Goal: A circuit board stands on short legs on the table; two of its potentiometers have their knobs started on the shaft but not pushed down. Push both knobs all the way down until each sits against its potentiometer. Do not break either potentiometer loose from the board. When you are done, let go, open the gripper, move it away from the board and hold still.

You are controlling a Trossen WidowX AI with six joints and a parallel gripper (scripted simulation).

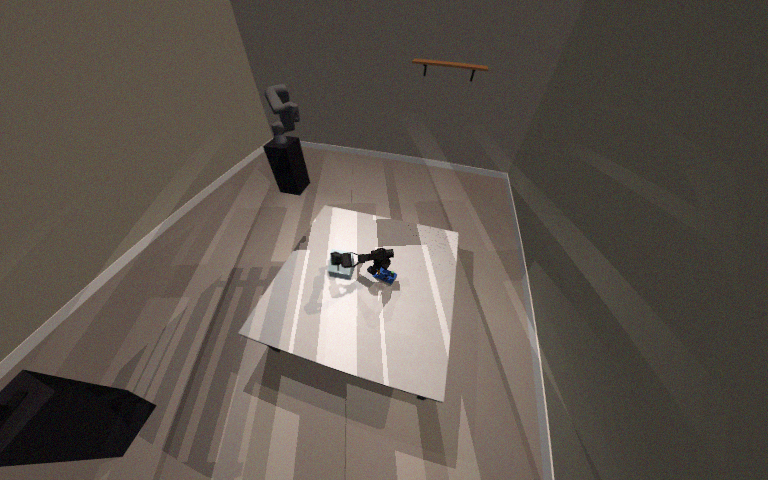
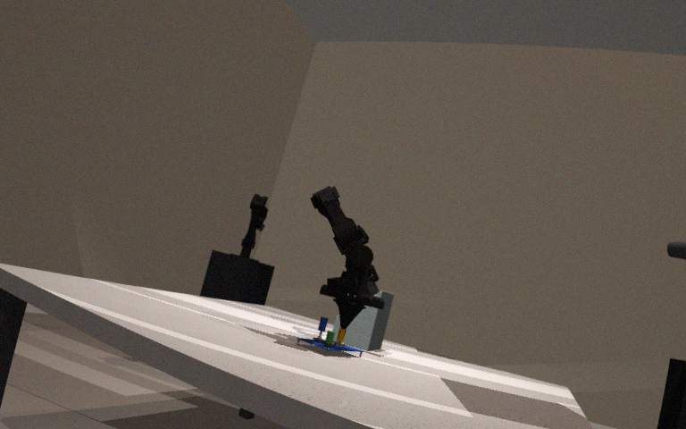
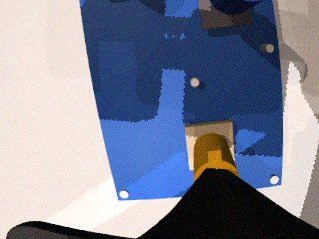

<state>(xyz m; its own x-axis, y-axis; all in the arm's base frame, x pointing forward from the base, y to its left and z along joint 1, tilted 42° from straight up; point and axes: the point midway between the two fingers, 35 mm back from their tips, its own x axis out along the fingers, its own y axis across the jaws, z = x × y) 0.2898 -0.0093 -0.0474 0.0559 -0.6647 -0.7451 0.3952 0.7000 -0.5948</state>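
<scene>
Now: the orange knob 10 mm below my gripper tip. From my gripper tip the other things lie so: blue knob (60 mm ahead, 30 mm to the right, 10 mm above).
</scene>
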